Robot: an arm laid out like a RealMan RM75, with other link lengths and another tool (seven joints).
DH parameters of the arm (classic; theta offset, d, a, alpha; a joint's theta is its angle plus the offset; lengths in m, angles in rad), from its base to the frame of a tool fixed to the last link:
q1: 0 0.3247 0 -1.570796
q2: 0 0 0 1.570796
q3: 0 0.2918 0 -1.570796
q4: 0 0 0 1.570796
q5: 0 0.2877 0 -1.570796
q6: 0 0 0 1.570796
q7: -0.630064 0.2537 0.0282 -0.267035
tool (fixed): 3.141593 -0.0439 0 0
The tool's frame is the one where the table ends.
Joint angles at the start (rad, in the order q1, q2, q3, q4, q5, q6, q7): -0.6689 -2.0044 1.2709 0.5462 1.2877 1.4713 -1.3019
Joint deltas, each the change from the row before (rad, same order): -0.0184 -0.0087 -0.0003 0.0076 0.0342 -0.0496 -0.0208; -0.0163 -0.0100 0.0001 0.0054 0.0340 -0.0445 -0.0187; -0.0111 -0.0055 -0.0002 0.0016 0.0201 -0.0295 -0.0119; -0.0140 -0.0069 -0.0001 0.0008 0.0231 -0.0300 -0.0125
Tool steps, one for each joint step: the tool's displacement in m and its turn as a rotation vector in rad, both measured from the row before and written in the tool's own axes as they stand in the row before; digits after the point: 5 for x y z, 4 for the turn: -0.00261 0.00917 0.00843 -0.0388 0.0178 -0.0054; -0.00098 0.00806 0.00836 -0.0351 0.0172 -0.0056; -0.00130 0.00515 0.00483 -0.0239 0.0086 -0.0030; -0.00128 0.00487 0.00650 -0.0231 0.0117 -0.0021
